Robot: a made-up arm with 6 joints. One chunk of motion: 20 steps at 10 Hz.
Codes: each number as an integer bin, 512 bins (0 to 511) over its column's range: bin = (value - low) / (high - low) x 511, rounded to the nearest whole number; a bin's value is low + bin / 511 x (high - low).
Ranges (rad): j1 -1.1..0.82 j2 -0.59..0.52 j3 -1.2..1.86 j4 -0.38..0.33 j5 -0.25..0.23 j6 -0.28..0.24
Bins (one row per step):
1: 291 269 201 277 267 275
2: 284 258 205 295 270 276
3: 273 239 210 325 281 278
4: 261 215 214 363 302 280
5: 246 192 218 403 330 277
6: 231 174 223 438 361 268
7: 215 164 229 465 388 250
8: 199 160 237 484 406 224
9: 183 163 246 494 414 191
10: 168 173 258 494 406 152
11: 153 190 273 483 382 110
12: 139 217 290 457 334 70
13: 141 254 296 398 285 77
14: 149 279 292 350 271 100
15: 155 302 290 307 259 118
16: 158 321 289 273 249 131
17: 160 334 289 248 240 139
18: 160 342 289 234 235 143
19: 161 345 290 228 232 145
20: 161 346 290 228 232 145
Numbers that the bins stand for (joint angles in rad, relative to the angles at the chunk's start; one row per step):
1: -0.0066 -0.0057 0.0036 0.0049 0.0008 -0.0002
2: -0.0329 -0.0296 0.0276 0.0299 0.0036 0.0009
3: -0.0742 -0.0708 0.0575 0.0716 0.0140 0.0029
4: -0.1193 -0.1230 0.0815 0.1244 0.0337 0.0049
5: -0.1757 -0.1729 0.1054 0.1799 0.0600 0.0019
6: -0.2321 -0.2120 0.1354 0.2286 0.0891 -0.0073
7: -0.2922 -0.2338 0.1713 0.2661 0.1145 -0.0256
8: -0.3523 -0.2424 0.2192 0.2925 0.1314 -0.0521
9: -0.4124 -0.2359 0.2731 0.3064 0.1389 -0.0856
10: -0.4688 -0.2142 0.3450 0.3064 0.1314 -0.1253
11: -0.5251 -0.1773 0.4348 0.2911 0.1088 -0.1681
12: -0.5777 -0.1186 0.5366 0.2550 0.0637 -0.2088
13: -0.5702 -0.0383 0.5725 0.1730 0.0177 -0.2016
14: -0.5402 0.0160 0.5486 0.1063 0.0046 -0.1782
15: -0.5176 0.0660 0.5366 0.0466 -0.0067 -0.1599
16: -0.5063 0.1073 0.5306 -0.0007 -0.0161 -0.1467
17: -0.4988 0.1355 0.5306 -0.0354 -0.0246 -0.1386
18: -0.4988 0.1529 0.5306 -0.0549 -0.0293 -0.1345
19: -0.4951 0.1594 0.5366 -0.0632 -0.0321 -0.1324
20: -0.4951 0.1616 0.5366 -0.0632 -0.0321 -0.1324

